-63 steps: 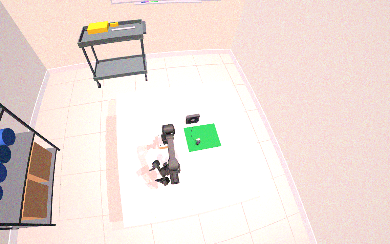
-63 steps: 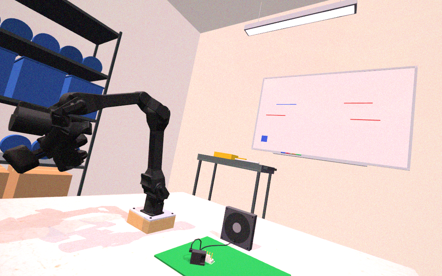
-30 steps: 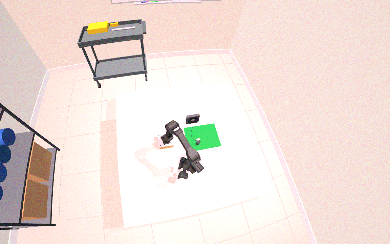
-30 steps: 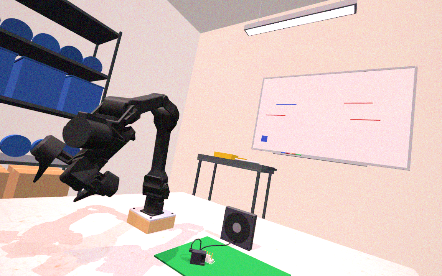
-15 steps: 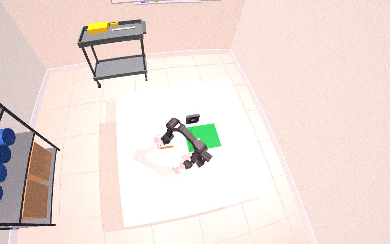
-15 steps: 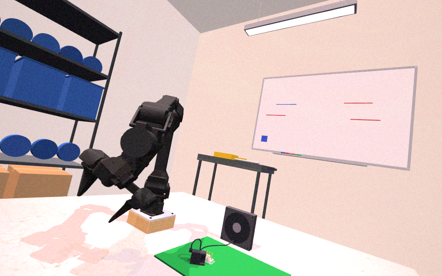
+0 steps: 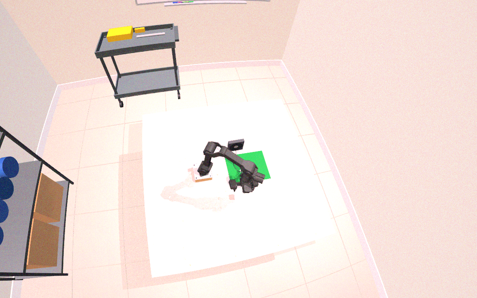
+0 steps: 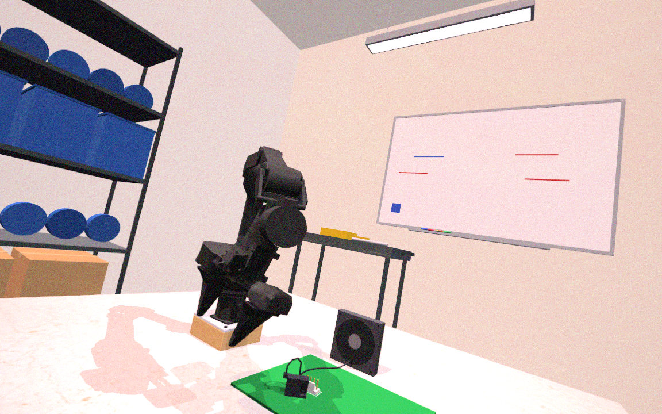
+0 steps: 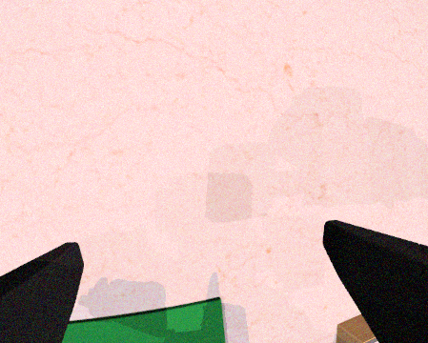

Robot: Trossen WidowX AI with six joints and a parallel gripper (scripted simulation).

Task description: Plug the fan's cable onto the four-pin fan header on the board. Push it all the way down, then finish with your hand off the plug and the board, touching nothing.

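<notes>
My gripper tip is 150 mm to the right of the dark plug, 100 mm above it and 80 mm short of it. Also, from my gripper tip: fan: 370 mm to the left, 110 mm ahead, 60 mm below; green board: 200 mm to the left, 140 mm ahead, 130 mm below.
</notes>
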